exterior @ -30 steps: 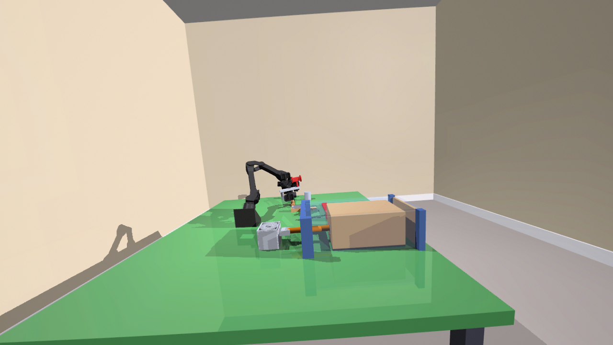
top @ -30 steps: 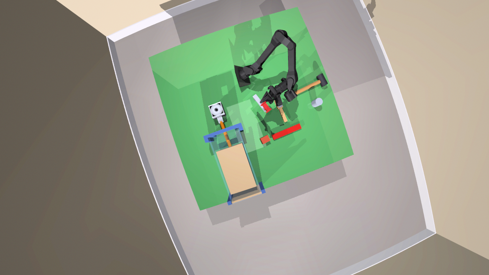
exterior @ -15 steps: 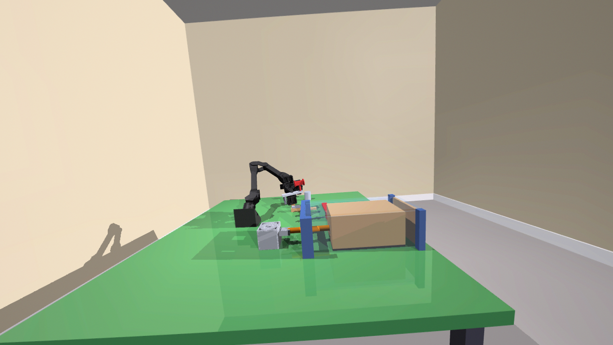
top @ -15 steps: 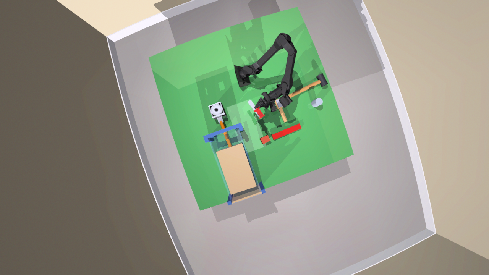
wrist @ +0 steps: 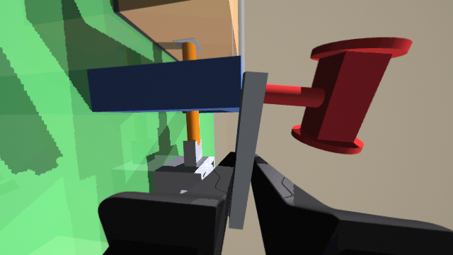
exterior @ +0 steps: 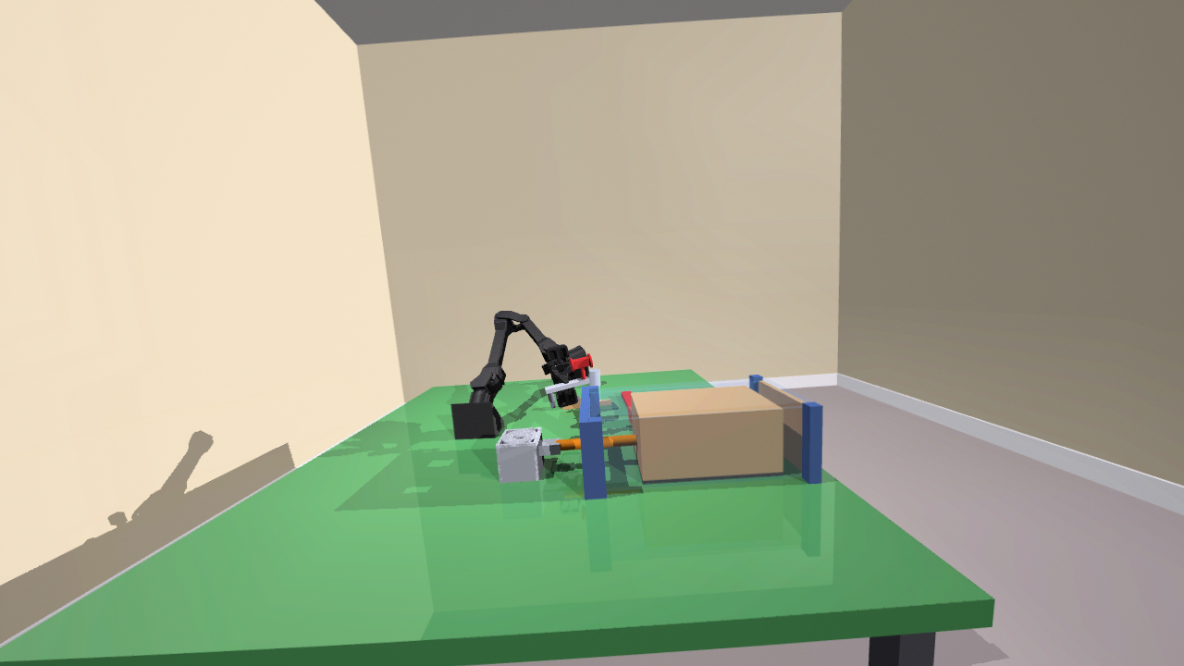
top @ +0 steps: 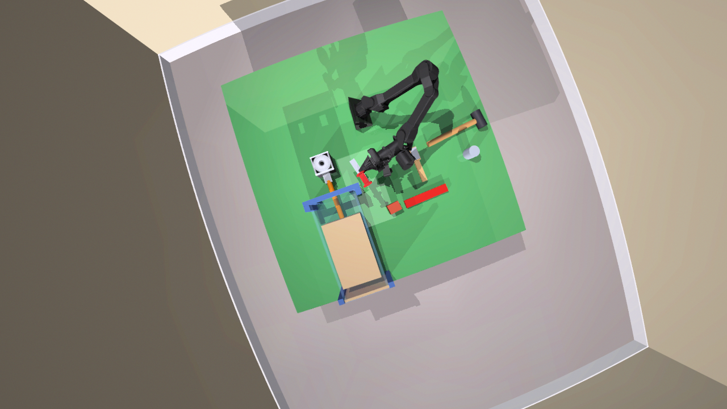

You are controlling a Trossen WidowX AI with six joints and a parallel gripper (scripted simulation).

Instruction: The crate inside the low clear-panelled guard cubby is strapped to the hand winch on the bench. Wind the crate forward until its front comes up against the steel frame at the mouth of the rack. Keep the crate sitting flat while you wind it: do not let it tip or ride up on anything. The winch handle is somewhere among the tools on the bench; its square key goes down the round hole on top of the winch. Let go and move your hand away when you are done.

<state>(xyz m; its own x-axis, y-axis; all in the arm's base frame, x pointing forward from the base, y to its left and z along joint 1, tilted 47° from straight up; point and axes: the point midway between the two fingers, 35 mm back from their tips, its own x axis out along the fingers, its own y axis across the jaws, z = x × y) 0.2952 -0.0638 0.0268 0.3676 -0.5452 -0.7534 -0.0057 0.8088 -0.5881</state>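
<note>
The red knob lies 40 mm ahead of my gripper tip, 40 mm above it and 20 mm to the left of it. The rest, counted from my gripper tip: blue steel frame (140 mm to the right, 70 mm ahead, 60 mm below); winch (170 mm to the right, 130 mm below, 100 mm behind); winch handle (10 mm to the left, 10 mm ahead, 10 mm above).
</note>
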